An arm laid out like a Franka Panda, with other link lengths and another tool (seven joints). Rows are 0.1 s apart.
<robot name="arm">
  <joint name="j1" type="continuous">
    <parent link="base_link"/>
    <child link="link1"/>
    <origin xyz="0 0 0.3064"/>
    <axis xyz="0 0 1"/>
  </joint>
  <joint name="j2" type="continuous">
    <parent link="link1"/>
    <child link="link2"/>
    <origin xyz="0 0 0" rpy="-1.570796 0 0"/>
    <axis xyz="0 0 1"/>
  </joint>
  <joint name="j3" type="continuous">
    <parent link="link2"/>
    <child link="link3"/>
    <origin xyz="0 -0.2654 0" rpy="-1.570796 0 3.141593"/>
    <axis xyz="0 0 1"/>
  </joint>
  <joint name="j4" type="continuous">
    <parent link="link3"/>
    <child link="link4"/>
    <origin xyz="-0.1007 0 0" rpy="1.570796 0 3.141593"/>
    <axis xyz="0 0 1"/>
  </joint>
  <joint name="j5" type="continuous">
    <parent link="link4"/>
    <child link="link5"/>
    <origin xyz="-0.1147 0.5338 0" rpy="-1.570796 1.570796 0"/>
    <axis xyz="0 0 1"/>
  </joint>
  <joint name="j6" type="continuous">
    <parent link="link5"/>
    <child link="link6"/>
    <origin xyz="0 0 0" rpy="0 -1.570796 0"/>
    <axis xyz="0 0 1"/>
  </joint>
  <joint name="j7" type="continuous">
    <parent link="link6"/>
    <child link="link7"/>
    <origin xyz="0 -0.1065 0" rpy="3.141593 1.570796 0"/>
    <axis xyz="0 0 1"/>
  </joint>
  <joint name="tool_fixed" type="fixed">
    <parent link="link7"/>
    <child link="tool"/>
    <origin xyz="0.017 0.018 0.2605" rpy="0.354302 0 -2.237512"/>
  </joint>
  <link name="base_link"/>
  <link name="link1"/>
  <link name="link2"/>
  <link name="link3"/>
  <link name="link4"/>
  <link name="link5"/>
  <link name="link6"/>
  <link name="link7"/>
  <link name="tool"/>
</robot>
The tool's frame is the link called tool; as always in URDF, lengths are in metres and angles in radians. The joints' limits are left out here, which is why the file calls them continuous.
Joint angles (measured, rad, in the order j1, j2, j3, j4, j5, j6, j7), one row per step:
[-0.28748, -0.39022, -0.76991, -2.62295, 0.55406, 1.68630, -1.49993]
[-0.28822, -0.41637, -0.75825, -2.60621, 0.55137, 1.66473, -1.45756]
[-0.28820, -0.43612, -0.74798, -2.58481, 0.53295, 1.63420, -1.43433]
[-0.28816, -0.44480, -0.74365, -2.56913, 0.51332, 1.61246, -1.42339]
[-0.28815, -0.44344, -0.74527, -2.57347, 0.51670, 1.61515, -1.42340]
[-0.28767, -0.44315, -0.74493, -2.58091, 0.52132, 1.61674, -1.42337]
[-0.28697, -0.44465, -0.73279, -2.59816, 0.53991, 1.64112, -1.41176]
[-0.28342, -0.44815, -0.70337, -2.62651, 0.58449, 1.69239, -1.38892]
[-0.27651, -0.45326, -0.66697, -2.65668, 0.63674, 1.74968, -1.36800]
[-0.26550, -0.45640, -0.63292, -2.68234, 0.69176, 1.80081, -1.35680]
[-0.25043, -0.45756, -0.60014, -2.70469, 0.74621, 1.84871, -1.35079]
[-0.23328, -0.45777, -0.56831, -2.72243, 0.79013, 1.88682, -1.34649]
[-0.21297, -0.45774, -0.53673, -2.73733, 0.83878, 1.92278, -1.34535]
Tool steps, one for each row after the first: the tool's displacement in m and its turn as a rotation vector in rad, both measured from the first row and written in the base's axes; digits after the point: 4 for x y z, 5 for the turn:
[0.0078, -0.0017, 0.0213, 0.00380, 0.00415, -0.00207]
[0.0101, -0.0030, 0.0400, -0.00264, 0.00683, 0.01933]
[0.0085, -0.0047, 0.0498, -0.01090, 0.01326, 0.03817]
[0.0083, -0.0037, 0.0475, -0.00643, 0.01432, 0.03435]
[0.0084, -0.0002, 0.0449, 0.00095, 0.01572, 0.03361]
[0.0154, 0.0065, 0.0397, 0.00497, 0.02083, 0.01768]
[0.0327, 0.0192, 0.0332, 0.00862, 0.02519, -0.01604]
[0.0525, 0.0351, 0.0272, 0.01046, 0.02666, -0.04873]
[0.0712, 0.0517, 0.0227, 0.01408, 0.02208, -0.07478]
[0.0885, 0.0693, 0.0182, 0.01681, 0.01676, -0.09490]
[0.1026, 0.0881, 0.0141, 0.01669, 0.01524, -0.10163]
[0.1170, 0.1080, 0.0116, 0.01841, 0.00984, -0.10687]

